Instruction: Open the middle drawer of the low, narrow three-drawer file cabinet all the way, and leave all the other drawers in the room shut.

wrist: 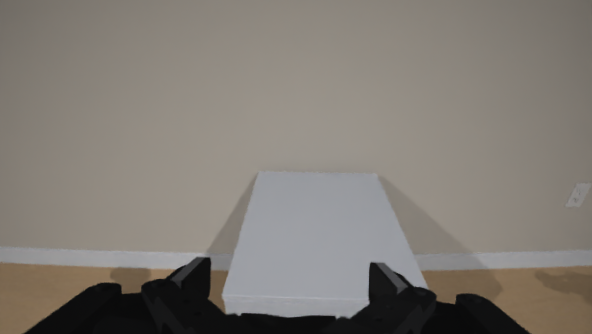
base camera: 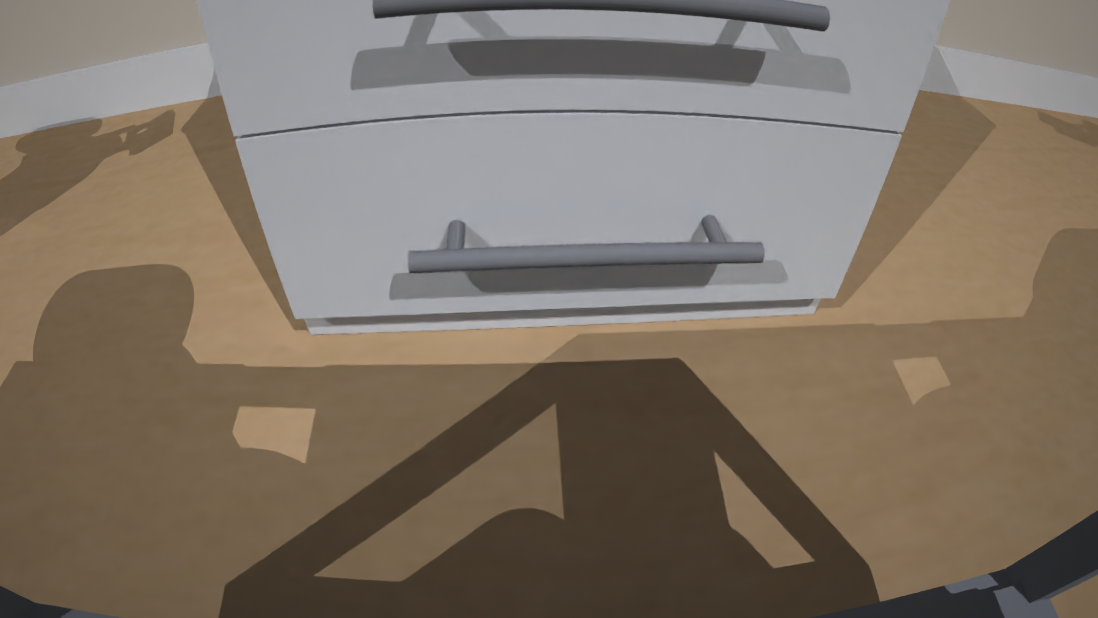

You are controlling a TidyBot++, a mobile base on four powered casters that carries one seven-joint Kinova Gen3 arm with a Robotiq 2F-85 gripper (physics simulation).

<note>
I see my gripper (wrist: 289, 278), a drawer (base camera: 276, 72) and a drawer (base camera: 533, 209).
</note>
